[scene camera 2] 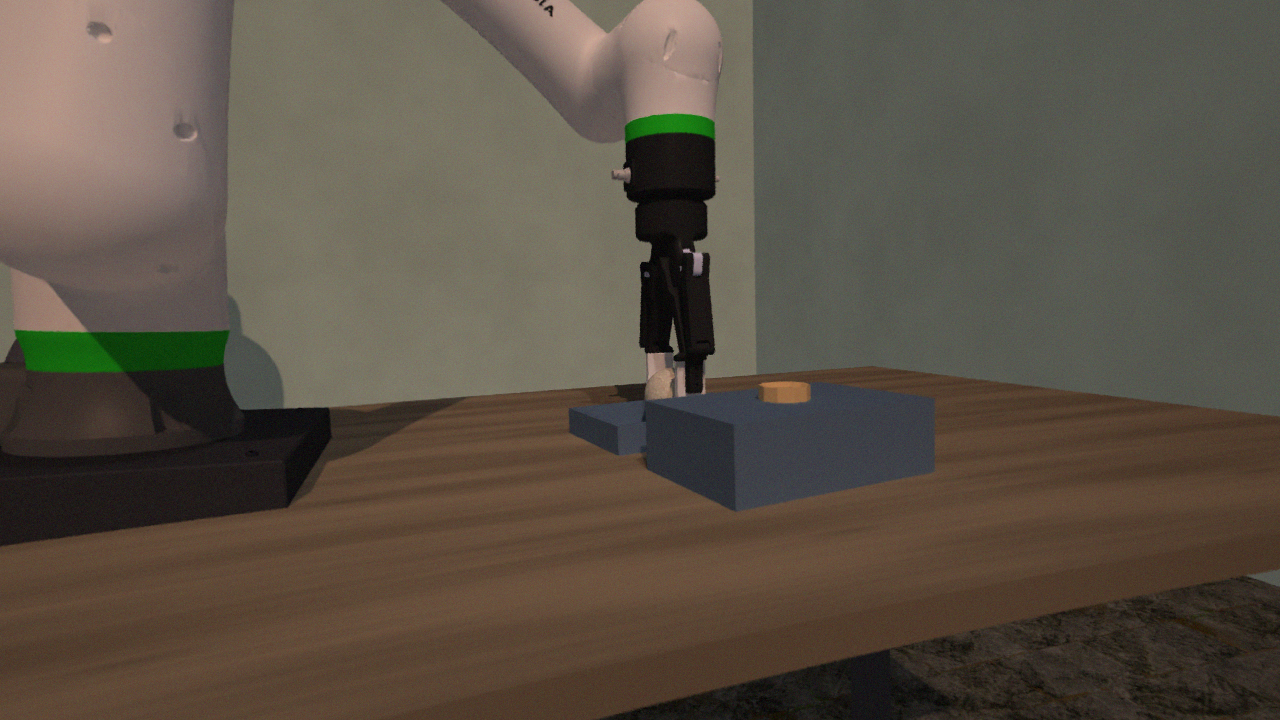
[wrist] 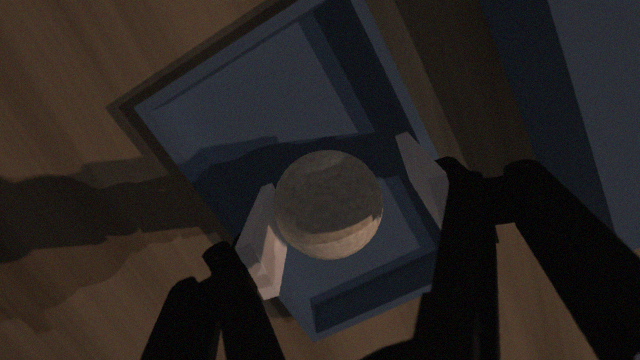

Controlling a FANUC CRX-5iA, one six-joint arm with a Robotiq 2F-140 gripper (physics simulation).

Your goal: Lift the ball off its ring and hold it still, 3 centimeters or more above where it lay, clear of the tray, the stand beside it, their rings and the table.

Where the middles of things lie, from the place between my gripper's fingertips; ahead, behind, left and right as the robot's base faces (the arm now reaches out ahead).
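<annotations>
The pale speckled ball [scene camera 2: 661, 385] is 1 cm to the left of my hand and 3 cm above it. The blue stand [scene camera 2: 783, 441] is 6 cm ahead of my hand, 17 cm to the right of it and 2 cm above it. As for the blue tray [scene camera 2: 620, 428], my gripper is 1 cm to the right of it.
</annotations>
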